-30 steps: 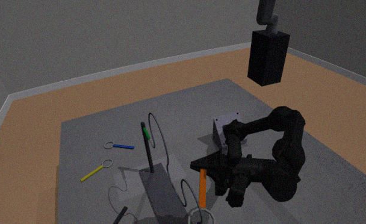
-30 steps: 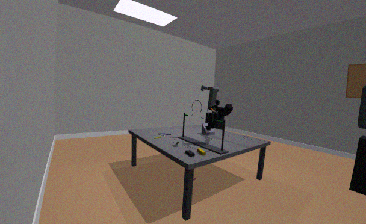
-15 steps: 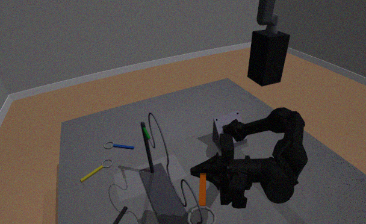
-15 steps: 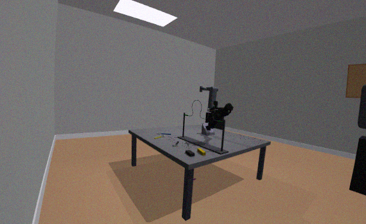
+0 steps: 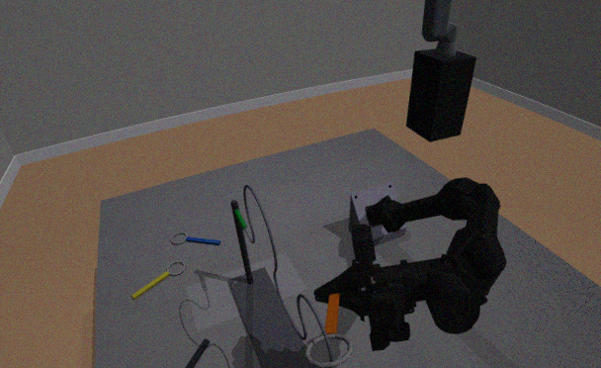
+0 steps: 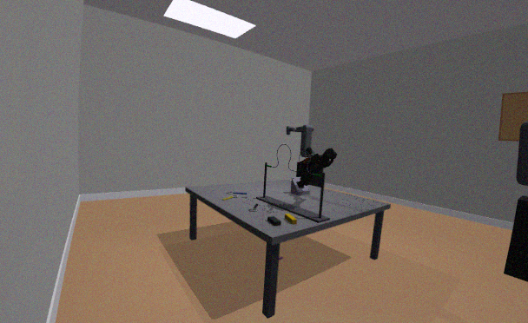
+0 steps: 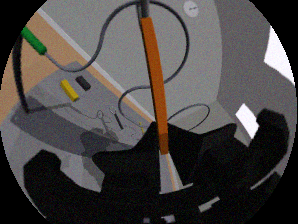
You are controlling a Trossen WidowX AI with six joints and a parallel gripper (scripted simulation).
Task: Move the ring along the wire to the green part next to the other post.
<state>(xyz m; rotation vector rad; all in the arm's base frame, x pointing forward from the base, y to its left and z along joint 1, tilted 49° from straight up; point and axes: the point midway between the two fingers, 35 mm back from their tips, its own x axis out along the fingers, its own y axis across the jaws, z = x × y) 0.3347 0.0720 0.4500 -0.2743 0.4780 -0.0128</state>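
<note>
The orange-handled ring lies 80 mm to the left of my gripper tip, 40 mm above it and 10 mm ahead of it. The rest, counted from my gripper tip: yellow-handled ring (450 mm to the right, 330 mm below, 300 mm ahead); black block (320 mm below, 320 mm ahead, 170 mm to the left); yellow block (320 mm below, 210 mm ahead, 180 mm to the left).
</note>
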